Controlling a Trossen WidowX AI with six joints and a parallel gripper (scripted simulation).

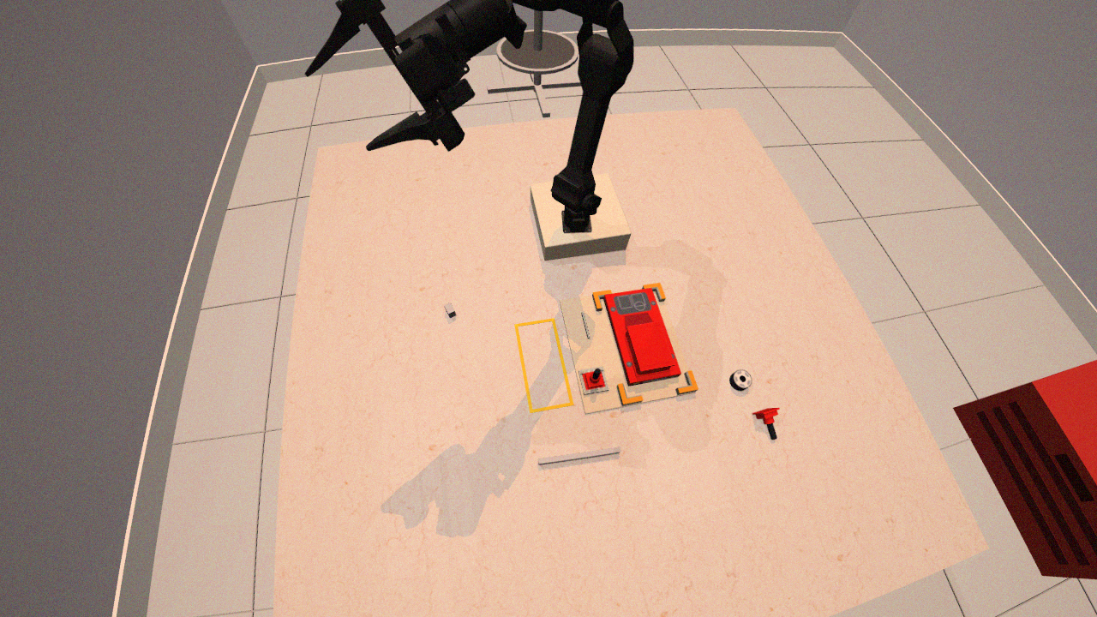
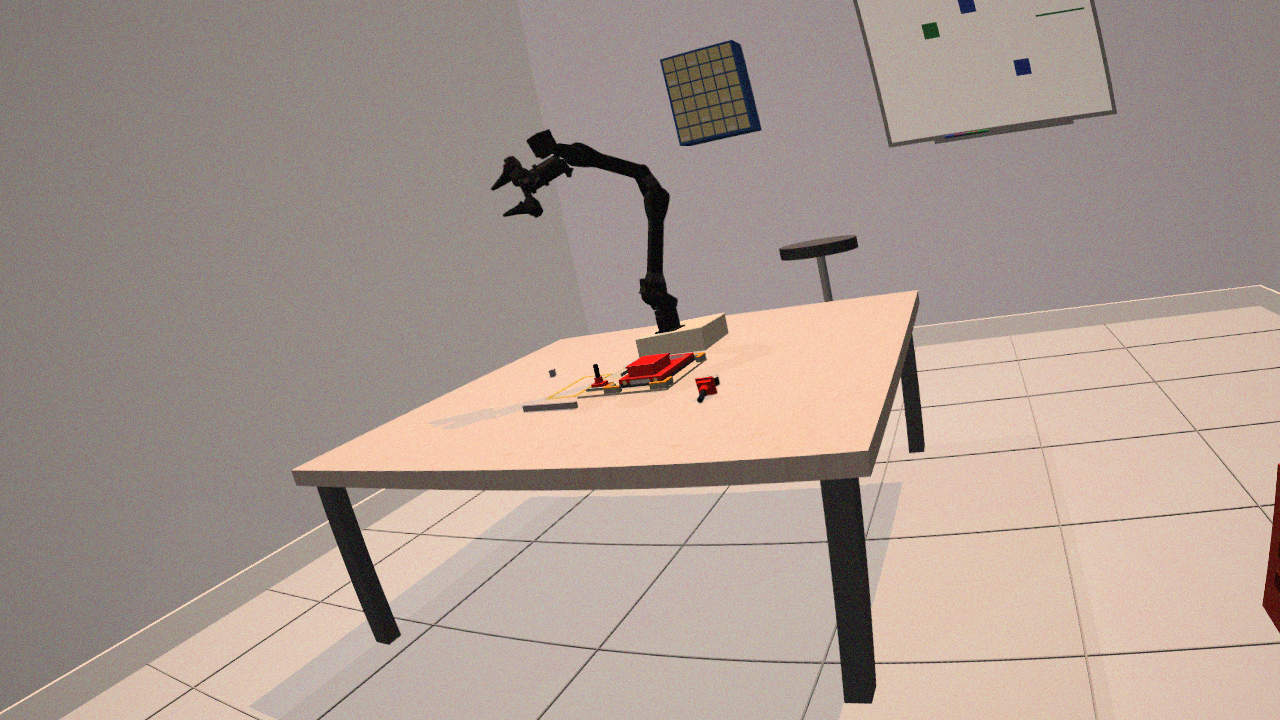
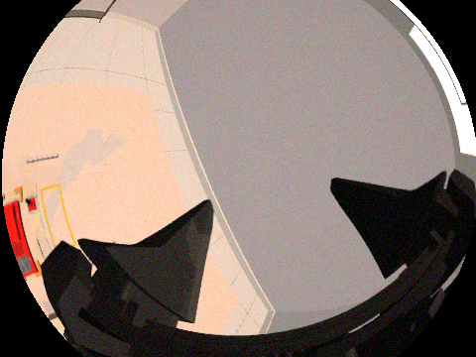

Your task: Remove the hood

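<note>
Right now the toy car hood is 46 cm below my gripper tip, 43 cm to the left of it and 8 cm ahead of it. Round my gripper tip: white wheel: 63 cm to the left, 49 cm below, 15 cm ahead; then grey bar: 49 cm below, 28 cm to the left, 28 cm ahead.
</note>
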